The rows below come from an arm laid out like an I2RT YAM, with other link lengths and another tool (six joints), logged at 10 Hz.
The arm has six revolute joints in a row. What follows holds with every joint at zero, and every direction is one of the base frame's.
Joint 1 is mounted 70.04 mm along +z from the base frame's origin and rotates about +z.
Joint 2 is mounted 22.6 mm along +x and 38.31 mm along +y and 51.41 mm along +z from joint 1 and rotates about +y.
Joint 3 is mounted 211.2 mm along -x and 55.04 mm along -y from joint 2 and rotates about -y.
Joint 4 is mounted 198.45 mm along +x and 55.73 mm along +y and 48.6 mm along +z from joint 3 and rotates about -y.
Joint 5 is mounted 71.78 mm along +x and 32.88 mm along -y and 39.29 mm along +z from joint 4 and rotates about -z.
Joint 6 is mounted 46.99 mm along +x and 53.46 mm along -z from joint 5 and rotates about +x.
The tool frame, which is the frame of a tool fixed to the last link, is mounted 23 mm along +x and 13 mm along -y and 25 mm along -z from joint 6; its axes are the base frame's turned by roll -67.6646, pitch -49.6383 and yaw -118.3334 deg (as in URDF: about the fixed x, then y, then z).
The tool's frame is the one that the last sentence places.
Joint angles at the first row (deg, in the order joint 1, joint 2, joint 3, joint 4, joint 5, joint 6):
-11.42, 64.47, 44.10, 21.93, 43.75, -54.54
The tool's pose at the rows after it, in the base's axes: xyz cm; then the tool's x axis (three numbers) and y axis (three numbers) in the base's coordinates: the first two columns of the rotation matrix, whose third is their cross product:
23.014 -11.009 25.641 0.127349 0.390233 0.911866 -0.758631 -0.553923 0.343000
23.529 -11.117 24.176 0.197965 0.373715 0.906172 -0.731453 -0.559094 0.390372
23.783 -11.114 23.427 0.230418 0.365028 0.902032 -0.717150 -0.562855 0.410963
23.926 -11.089 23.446 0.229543 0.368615 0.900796 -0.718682 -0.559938 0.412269
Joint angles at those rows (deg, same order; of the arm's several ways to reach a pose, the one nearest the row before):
-11.42, 68.38, 45.21, 17.96, 43.70, -53.30
-11.42, 71.24, 45.19, 16.19, 43.79, -53.10
-11.29, 72.73, 45.17, 15.42, 43.90, -52.88
-11.14, 73.17, 45.32, 16.01, 44.18, -53.12

